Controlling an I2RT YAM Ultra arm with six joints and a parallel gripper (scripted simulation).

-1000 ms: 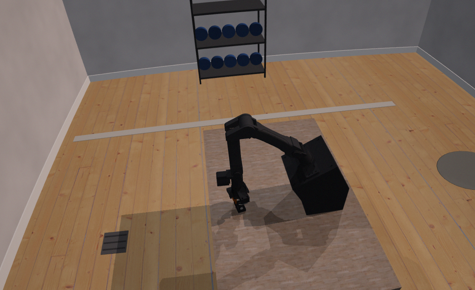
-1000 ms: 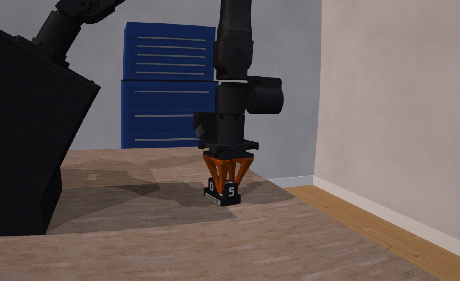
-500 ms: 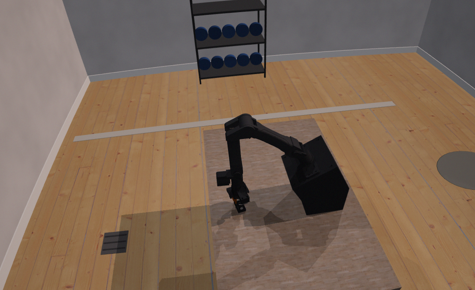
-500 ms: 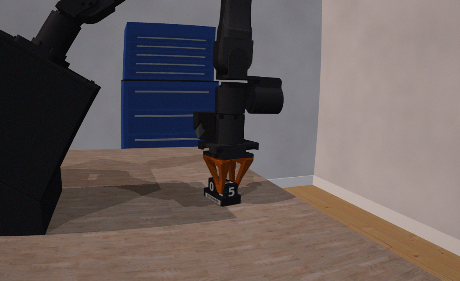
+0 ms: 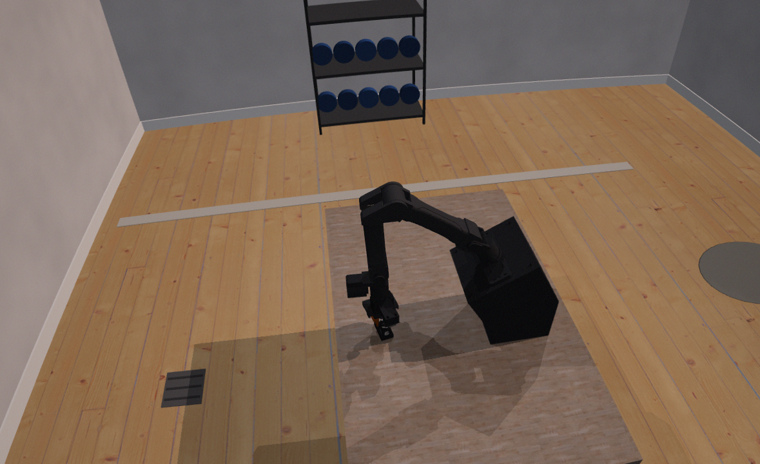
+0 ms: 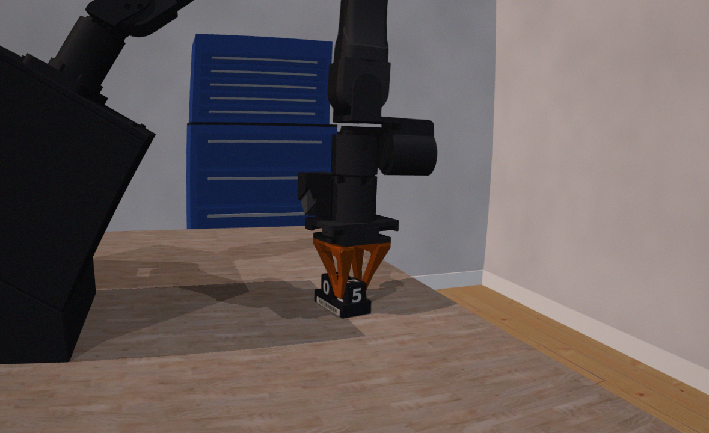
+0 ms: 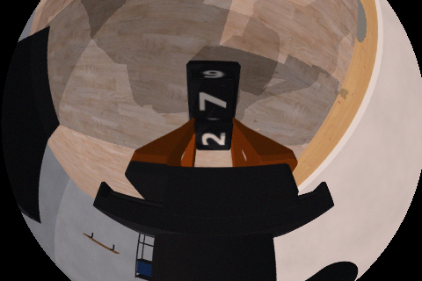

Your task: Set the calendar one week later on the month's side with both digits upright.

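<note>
Right now my hand is 1 cm past the black tray, 2 cm to the right of it and 2 cm above it.
</note>
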